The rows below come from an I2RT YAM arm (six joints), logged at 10 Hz.
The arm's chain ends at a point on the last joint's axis. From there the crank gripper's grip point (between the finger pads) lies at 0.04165 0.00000 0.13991 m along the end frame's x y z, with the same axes.
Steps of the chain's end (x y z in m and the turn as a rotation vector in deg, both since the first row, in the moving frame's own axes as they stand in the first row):
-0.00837 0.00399 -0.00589 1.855 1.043 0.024
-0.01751 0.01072 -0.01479 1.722 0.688 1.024
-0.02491 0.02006 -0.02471 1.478 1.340 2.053
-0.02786 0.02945 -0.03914 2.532 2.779 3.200
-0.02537 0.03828 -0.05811 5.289 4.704 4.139
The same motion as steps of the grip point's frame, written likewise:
-0.00583 -0.00051 -0.00674 1.855 1.043 0.024
-0.01580 0.00728 -0.01535 1.722 0.688 1.024
-0.02161 0.01802 -0.02575 1.478 1.340 2.053
-0.02102 0.02583 -0.04141 2.532 2.779 3.200
-0.01371 0.02898 -0.06244 5.289 4.704 4.139

